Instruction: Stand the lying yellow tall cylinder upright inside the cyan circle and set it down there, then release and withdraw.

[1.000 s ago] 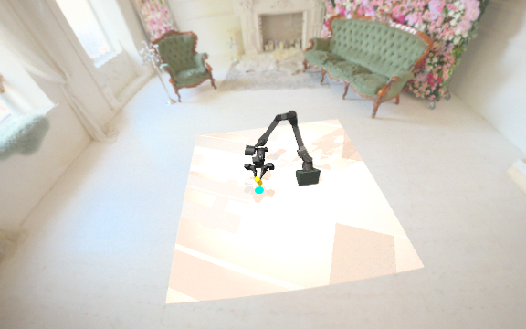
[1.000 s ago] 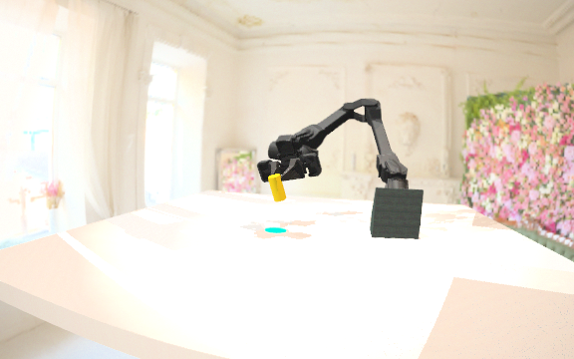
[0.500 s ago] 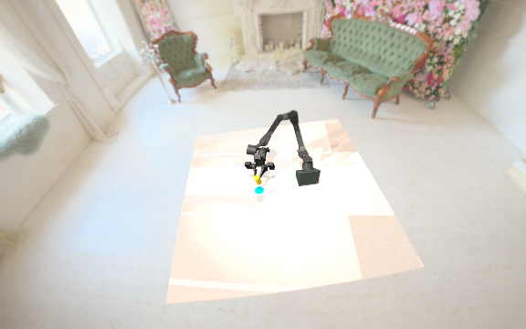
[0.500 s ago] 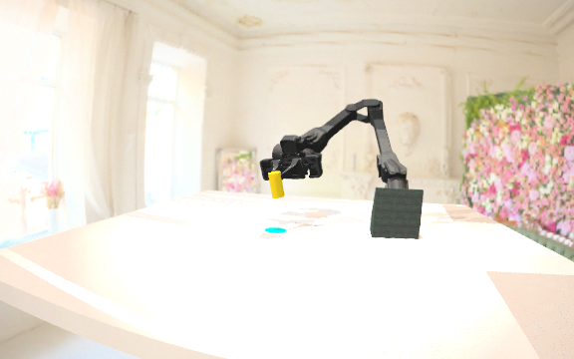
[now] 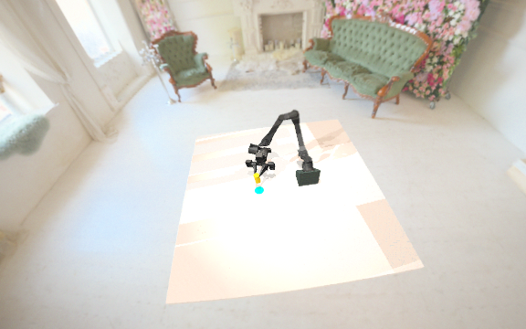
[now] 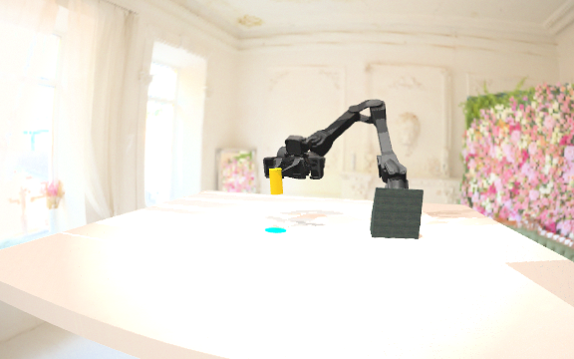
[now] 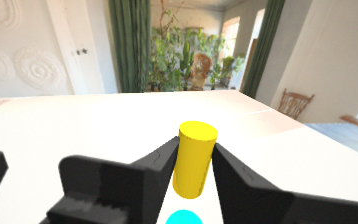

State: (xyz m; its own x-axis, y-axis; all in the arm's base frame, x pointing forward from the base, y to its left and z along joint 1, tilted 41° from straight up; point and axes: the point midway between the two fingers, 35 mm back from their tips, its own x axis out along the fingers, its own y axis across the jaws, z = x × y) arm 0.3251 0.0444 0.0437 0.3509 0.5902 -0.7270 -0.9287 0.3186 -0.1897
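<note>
Right now the cyan circle is 1 cm to the right of my gripper tip and 16 cm below it. Also, from my gripper tip: yellow tall cylinder: 2 cm below.
</note>
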